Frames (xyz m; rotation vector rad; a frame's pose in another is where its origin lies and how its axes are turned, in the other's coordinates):
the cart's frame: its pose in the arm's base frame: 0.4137 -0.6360 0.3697 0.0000 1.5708 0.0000
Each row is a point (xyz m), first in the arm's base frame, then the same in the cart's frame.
Working: the arm's base frame: its pose in the cart's frame: 0.3697 0.6360 -0.4137 0.0000 -1.5708 0.0000

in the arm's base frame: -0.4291 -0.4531 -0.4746
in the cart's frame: 0.8443 0.1829 -0.8428
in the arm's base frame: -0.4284 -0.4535 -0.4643
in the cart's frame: 0.8340 0.1825 -0.8421
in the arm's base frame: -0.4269 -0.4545 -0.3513
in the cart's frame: 0.7210 0.1815 -0.8406
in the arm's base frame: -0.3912 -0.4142 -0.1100
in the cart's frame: 0.4797 0.2218 -0.8049
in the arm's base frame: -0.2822 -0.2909 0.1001
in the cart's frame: 0.2696 0.3451 -0.6959
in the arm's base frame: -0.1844 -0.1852 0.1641
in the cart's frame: 0.2056 0.4508 -0.5981
